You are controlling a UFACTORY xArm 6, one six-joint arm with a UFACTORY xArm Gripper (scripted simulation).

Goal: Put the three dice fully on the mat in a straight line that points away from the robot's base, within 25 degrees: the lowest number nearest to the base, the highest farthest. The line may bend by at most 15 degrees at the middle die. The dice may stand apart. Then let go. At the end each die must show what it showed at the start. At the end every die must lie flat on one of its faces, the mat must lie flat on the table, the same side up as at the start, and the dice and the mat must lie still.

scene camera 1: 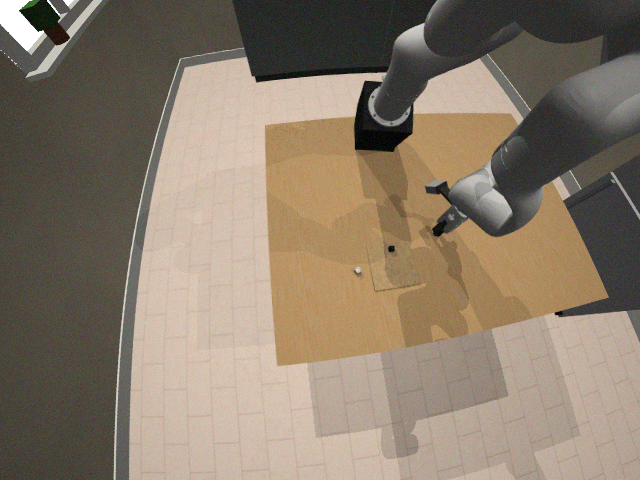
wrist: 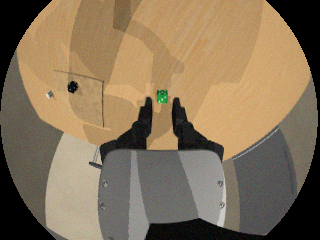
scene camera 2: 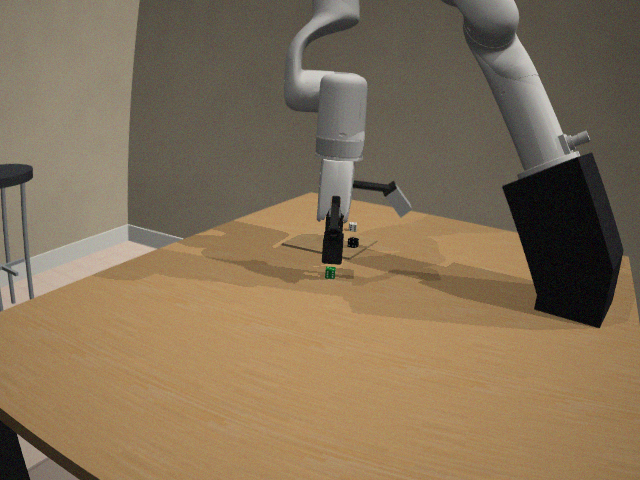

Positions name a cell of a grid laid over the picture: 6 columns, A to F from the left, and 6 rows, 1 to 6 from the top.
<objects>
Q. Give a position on a thin tan mat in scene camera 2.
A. At C4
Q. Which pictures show my gripper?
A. Scene camera 1, the wrist view and scene camera 2: all of them.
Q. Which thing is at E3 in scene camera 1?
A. My gripper.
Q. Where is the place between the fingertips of my gripper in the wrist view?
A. D3
</objects>
